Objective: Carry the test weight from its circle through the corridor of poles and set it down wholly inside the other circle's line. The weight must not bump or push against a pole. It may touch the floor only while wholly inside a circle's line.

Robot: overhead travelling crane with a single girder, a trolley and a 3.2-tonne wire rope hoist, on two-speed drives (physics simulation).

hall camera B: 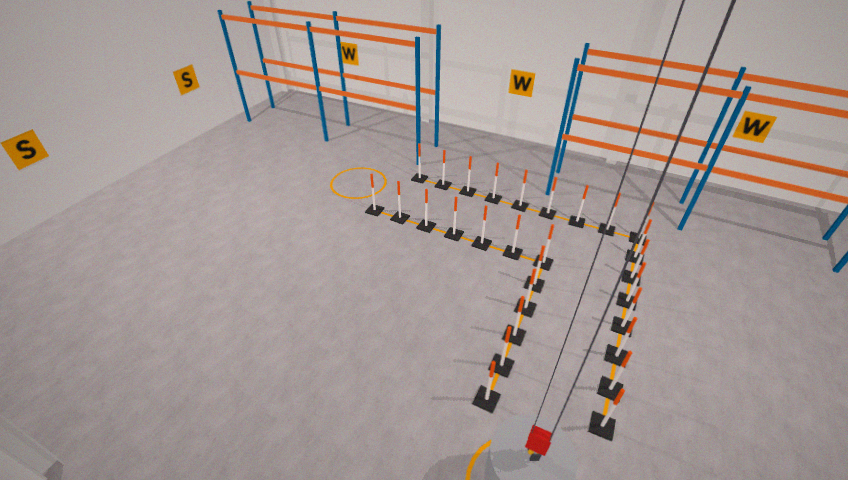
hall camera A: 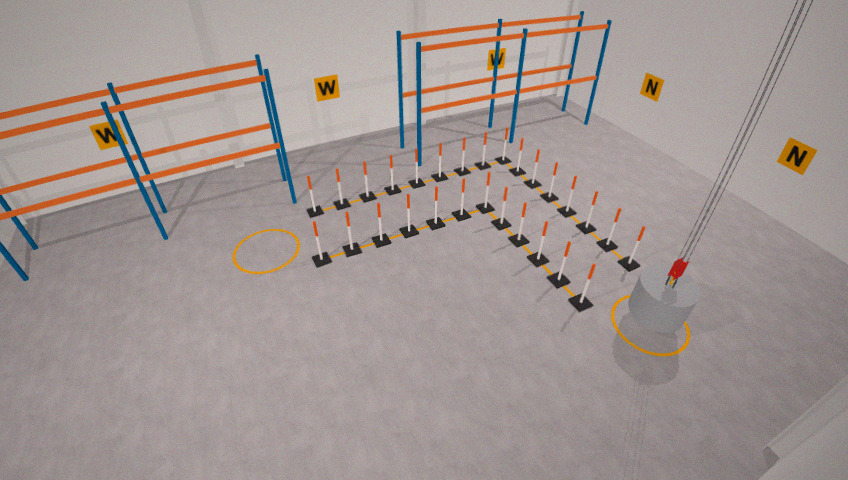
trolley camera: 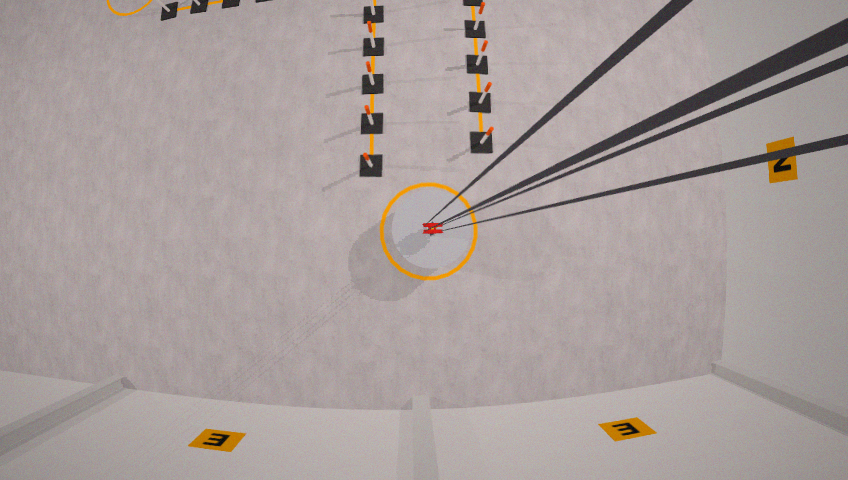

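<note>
The grey cylindrical test weight (hall camera A: pixel 660 309) (hall camera B: pixel 505 455) (trolley camera: pixel 446 202) hangs upright above the floor, its shadow offset below it. In the trolley view it appears within the line of the near circle (hall camera A: pixel 660 355) (trolley camera: pixel 381 230); part of this line is hidden in hall camera A. My gripper, the hook under the red block (hall camera A: pixel 671 281) (hall camera B: pixel 534 456) (trolley camera: pixel 432 228), is shut on the test weight at its top centre. The two end poles at the near corridor mouth (hall camera A: pixel 587 284) (hall camera A: pixel 635 246) stand upright, apart from the weight. The other circle (hall camera A: pixel 261 273) (hall camera B: pixel 357 198) lies beyond the corridor's far end.
Two rows of poles on black bases form a corridor with one bend. Blue and orange racks (hall camera A: pixel 418 107) (hall camera B: pixel 417 101) stand along the W wall behind it. In the trolley view, the E wall (trolley camera: pixel 321 440) is at the bottom and the N wall (trolley camera: pixel 785 267) at the right.
</note>
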